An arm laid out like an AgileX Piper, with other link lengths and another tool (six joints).
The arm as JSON. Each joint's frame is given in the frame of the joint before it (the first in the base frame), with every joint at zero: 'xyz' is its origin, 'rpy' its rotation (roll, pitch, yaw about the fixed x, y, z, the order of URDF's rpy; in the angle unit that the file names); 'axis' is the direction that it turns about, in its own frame. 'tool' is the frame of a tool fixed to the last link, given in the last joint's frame.
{
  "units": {
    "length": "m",
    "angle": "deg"
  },
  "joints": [
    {
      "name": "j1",
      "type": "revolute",
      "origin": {
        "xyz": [
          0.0,
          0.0,
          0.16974
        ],
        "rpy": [
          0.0,
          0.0,
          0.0
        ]
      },
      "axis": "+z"
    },
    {
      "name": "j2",
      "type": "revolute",
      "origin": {
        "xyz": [
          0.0,
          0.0,
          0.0
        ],
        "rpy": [
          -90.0,
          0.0,
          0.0
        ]
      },
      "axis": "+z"
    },
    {
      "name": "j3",
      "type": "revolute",
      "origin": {
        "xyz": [
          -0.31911,
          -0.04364,
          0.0
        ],
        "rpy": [
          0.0,
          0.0,
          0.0
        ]
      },
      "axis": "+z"
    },
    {
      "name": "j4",
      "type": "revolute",
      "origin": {
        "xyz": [
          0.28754,
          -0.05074,
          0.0
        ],
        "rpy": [
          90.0,
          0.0,
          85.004
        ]
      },
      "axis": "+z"
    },
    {
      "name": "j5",
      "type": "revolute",
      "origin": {
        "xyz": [
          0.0,
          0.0,
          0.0
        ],
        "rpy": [
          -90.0,
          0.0,
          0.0
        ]
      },
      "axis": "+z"
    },
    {
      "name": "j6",
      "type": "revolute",
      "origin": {
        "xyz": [
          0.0,
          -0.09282,
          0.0
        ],
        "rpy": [
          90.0,
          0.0,
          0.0
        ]
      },
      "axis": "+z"
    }
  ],
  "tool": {
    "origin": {
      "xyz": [
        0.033,
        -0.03,
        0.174
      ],
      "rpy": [
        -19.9,
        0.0,
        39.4
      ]
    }
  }
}
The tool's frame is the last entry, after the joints.
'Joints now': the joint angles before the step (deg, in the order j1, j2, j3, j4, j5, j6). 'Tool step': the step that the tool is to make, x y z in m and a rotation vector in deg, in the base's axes. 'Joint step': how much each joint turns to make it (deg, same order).
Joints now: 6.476 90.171 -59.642 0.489 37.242 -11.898
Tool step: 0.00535 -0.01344 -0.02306 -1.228 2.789 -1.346
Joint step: -1.336 4.258 -1.124 -1.410 -0.233 0.726
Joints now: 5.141 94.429 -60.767 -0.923 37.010 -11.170
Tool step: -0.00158 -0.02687 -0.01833 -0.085 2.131 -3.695
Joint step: -3.651 2.627 -0.067 0.021 -0.427 0.043
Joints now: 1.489 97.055 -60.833 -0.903 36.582 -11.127
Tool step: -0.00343 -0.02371 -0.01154 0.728 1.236 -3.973
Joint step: -3.613 1.566 -0.001 0.903 -0.326 -0.125
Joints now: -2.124 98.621 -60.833 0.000 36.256 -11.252
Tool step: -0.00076 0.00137 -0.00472 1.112 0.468 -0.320
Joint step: -0.526 0.567 -0.001 1.852 -0.040 -1.301
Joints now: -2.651 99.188 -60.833 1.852 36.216 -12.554
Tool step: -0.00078 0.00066 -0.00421 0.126 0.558 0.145
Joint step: 0.000 0.570 -0.001 0.244 0.000 -0.299
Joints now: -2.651 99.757 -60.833 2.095 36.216 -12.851
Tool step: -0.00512 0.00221 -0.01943 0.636 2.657 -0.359
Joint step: 0.000 2.632 0.000 0.626 0.051 -0.001
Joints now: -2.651 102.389 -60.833 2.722 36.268 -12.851
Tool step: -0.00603 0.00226 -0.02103 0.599 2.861 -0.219
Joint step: 0.000 2.938 -0.046 0.658 -0.001 -0.193
